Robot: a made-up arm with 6 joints. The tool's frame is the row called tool.
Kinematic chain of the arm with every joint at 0, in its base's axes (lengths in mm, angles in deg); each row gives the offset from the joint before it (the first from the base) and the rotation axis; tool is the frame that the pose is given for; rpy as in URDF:
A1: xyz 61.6 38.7 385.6 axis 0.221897 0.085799 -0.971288
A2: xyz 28.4 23.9 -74 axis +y
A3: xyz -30 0.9 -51.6 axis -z
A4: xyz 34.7 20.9 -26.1 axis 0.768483 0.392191 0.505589
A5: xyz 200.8 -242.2 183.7 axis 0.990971 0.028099 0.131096
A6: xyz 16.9 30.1 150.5 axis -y
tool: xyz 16.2 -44 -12.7 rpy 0.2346 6.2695 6.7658
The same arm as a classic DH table. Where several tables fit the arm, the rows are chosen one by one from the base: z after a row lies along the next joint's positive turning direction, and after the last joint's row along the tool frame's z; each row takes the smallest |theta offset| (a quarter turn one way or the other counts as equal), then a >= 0, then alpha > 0; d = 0 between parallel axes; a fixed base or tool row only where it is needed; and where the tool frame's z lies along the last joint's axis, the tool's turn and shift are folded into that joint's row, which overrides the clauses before.
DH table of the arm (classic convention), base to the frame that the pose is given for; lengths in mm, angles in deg. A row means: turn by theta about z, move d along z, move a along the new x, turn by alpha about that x. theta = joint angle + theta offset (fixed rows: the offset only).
base (fixed): theta_offset -68.86  d 677.1  a -13.9  alpha -166.24
A1: theta_offset -69.42  d 378.9  a 11.2  alpha 85.08
A2: theta_offset 12.87  d 18.0  a -30.0  alpha -90.00
A3: theta_offset 62.96  d 101.4  a -2.8  alpha 120.37
A4: theta_offset -51.40  d -51.7  a 288.2  alpha -32.98
A5: theta_offset -47.36  d 335.5  a 147.0  alpha -91.61
A6: theta_offset 76.21  d 14.8  a -17.5  alpha 90.50
tool (fixed): theta_offset -173.27  d -10.9  a 0.0  alpha 0.00

